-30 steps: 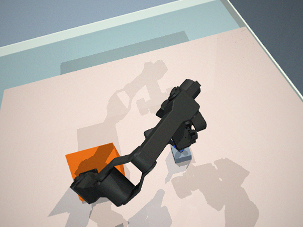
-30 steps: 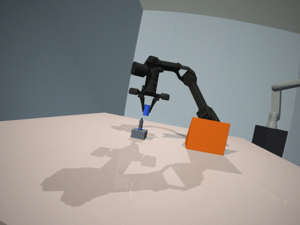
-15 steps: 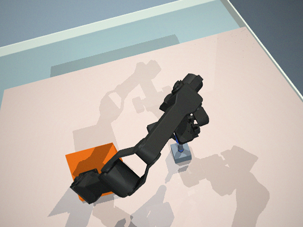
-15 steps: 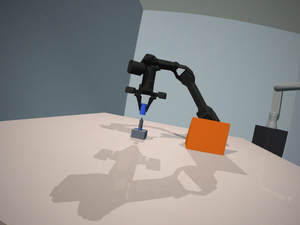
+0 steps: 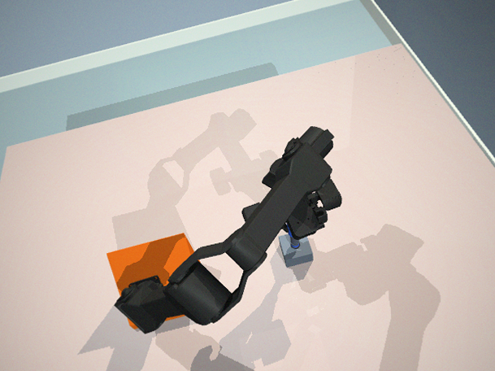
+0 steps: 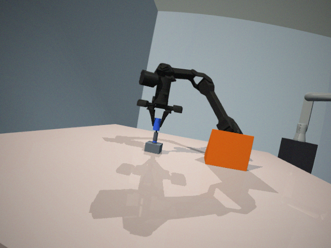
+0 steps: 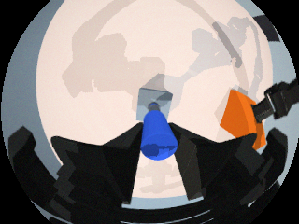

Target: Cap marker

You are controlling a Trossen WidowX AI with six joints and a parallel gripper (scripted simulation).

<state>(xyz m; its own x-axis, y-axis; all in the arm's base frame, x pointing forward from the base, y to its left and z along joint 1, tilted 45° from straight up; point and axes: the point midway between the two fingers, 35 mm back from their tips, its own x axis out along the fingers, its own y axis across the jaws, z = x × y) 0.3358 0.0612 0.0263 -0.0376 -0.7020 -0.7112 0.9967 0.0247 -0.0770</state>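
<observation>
My gripper tip is 90 mm above the grey holder block. From my gripper tip the other things lie so: blue cap: 10 mm above.
</observation>
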